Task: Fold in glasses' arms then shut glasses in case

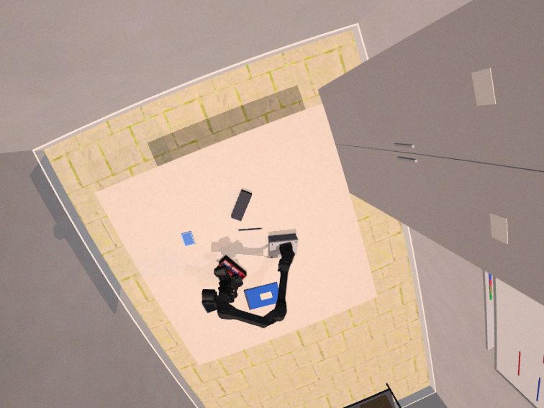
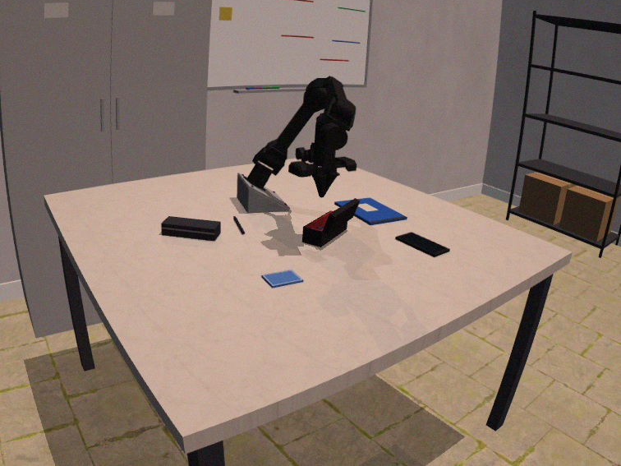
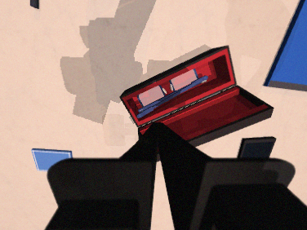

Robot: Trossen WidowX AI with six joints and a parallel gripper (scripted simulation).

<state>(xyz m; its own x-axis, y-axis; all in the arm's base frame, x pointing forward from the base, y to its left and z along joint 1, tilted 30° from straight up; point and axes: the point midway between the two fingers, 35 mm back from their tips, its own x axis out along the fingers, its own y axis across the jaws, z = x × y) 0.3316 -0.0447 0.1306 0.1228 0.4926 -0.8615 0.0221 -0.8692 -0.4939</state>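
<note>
My gripper is now 3 cm short of the black lid, 6 cm to the right of it and 9 cm above it. Also, from my hand: glasses case (5 cm to the left, 11 cm below); small blue card (17 cm ahead, 21 cm to the right, 16 cm below); black box (18 cm behind, 31 cm to the right, 14 cm below).
</note>
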